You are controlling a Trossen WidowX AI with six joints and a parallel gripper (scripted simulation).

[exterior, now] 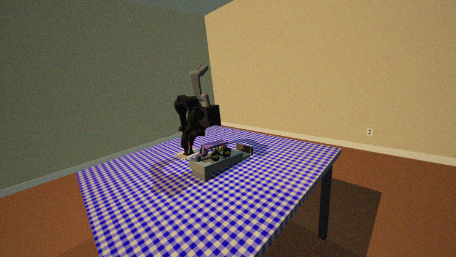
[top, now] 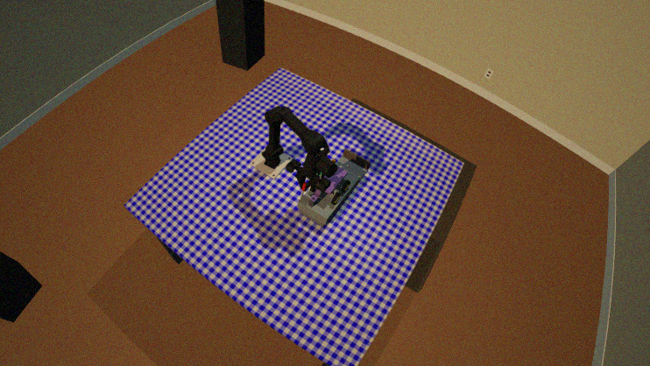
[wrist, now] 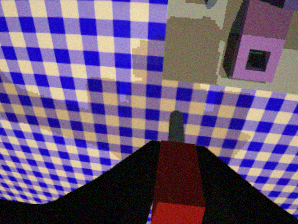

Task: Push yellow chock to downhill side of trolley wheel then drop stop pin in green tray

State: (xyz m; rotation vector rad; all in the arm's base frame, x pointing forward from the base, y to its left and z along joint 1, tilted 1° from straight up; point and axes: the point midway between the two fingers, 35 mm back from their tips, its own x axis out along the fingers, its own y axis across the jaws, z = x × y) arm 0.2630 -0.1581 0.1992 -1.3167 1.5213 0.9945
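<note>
The green tray is 24 cm to the left of my gripper tip, 18 cm below it and 4 cm behind it. The rest, counted from my gripper tip: grey ramp (13 cm to the left, 13 cm below, 8 cm ahead); then purple trolley (12 cm to the left, 8 cm ahead, 6 cm below); then red-headed stop pin (right at my gripper tip).
</note>
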